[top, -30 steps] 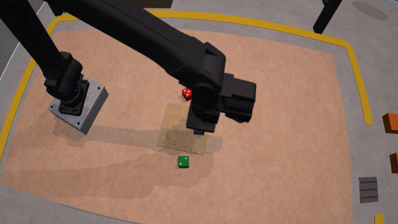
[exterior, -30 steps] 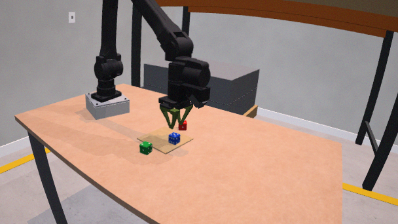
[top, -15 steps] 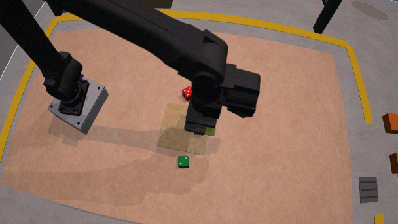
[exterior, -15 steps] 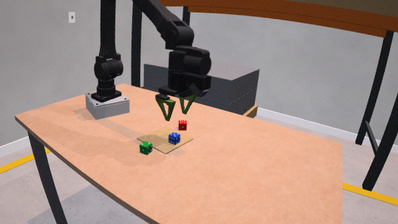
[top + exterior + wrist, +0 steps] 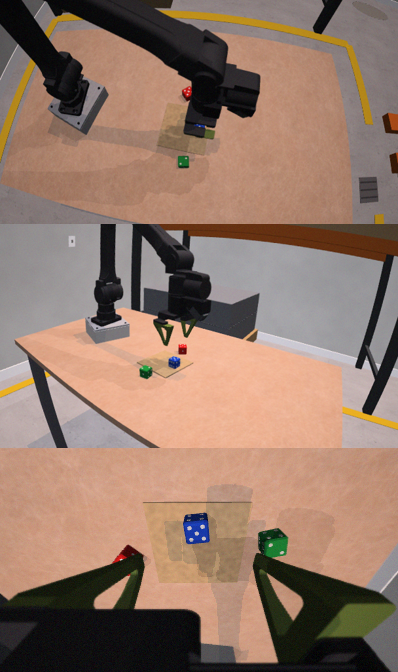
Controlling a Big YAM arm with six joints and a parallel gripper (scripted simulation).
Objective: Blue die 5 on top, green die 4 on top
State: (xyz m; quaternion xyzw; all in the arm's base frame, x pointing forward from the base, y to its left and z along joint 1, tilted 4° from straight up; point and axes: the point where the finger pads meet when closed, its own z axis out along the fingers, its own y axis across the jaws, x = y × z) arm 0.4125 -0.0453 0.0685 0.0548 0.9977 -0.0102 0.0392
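Now: hand 10 cm to the left of the green die, 9 cm above it and 4 cm past it. From my hand the other things lie so: tan mat (10 cm below, 5 cm behind, 1 cm to the left); then red die (11 cm to the left, 9 cm below, 5 cm behind); then blue die (9 cm below, 1 cm behind).
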